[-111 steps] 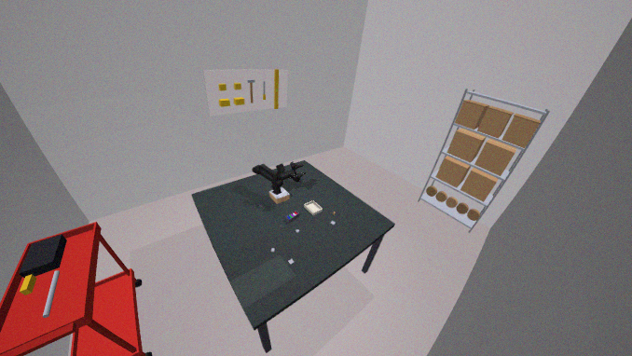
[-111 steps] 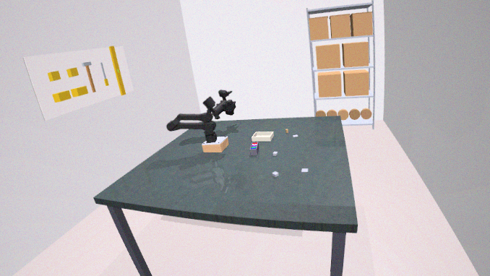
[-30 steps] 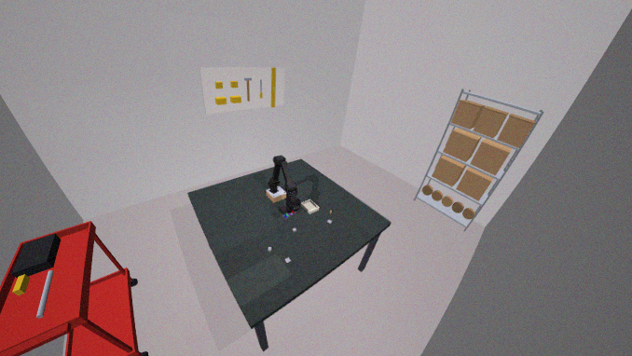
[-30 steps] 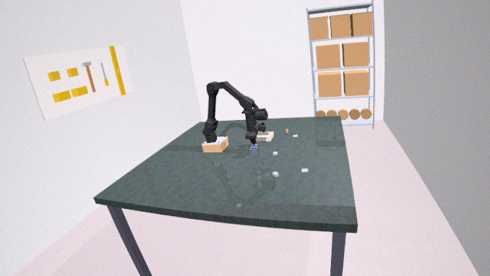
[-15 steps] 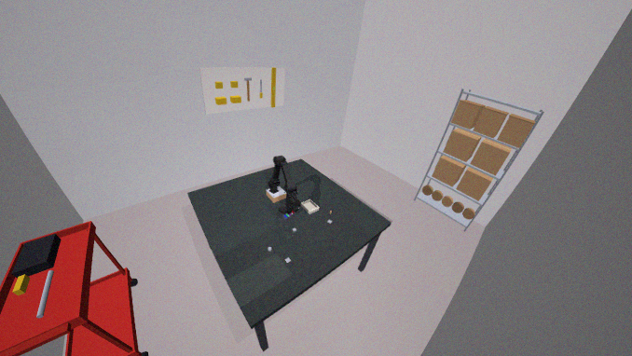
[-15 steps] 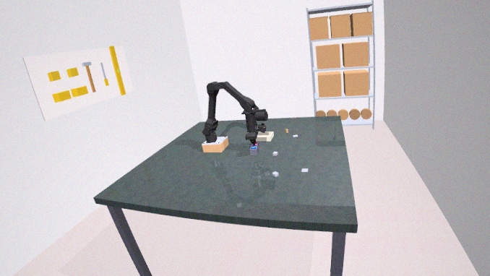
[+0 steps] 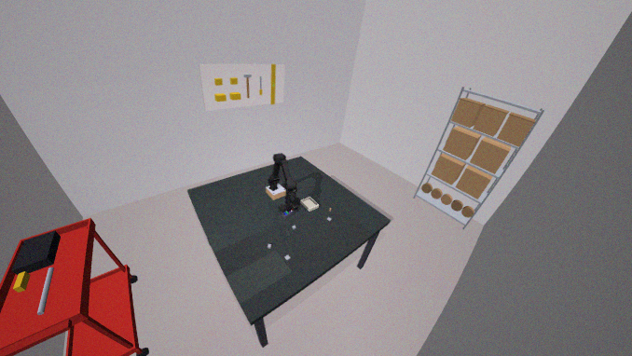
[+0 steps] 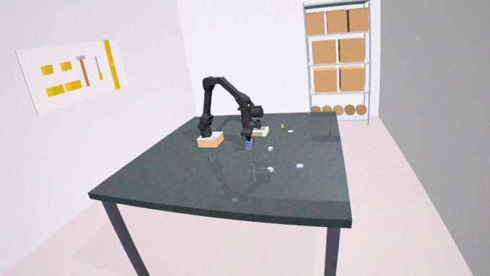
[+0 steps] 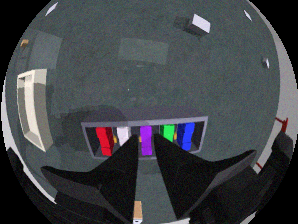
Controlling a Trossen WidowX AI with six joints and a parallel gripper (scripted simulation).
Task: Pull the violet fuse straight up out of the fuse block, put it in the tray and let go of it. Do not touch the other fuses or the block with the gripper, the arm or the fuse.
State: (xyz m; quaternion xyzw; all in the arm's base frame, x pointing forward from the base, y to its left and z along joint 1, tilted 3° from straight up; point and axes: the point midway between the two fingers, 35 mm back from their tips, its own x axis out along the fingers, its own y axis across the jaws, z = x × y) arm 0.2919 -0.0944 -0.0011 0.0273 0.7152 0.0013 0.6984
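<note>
Right now my gripper tip is 1 cm above the violet fuse. Also, from my gripper tip: tray (21 cm to the left, 4 cm ahead, 3 cm below).
</note>
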